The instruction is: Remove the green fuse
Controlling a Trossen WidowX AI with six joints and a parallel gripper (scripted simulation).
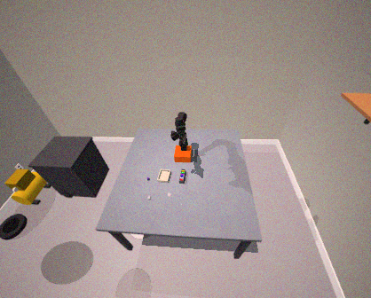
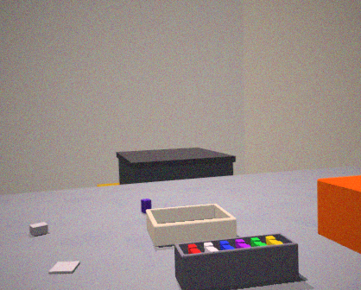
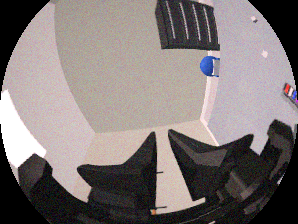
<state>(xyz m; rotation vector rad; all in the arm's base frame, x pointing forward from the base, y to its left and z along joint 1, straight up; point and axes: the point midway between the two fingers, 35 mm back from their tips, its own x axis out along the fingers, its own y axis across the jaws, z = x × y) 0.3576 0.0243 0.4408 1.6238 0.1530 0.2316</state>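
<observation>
My gripper tip is now 50 cm above the green fuse, 11 cm past it and 5 cm to the left of it. From my gripper tip the other things lie so: grey block: 52 cm below, 35 cm to the right, 13 cm ahead; tray: 53 cm below, 23 cm to the right, 10 cm behind.
</observation>
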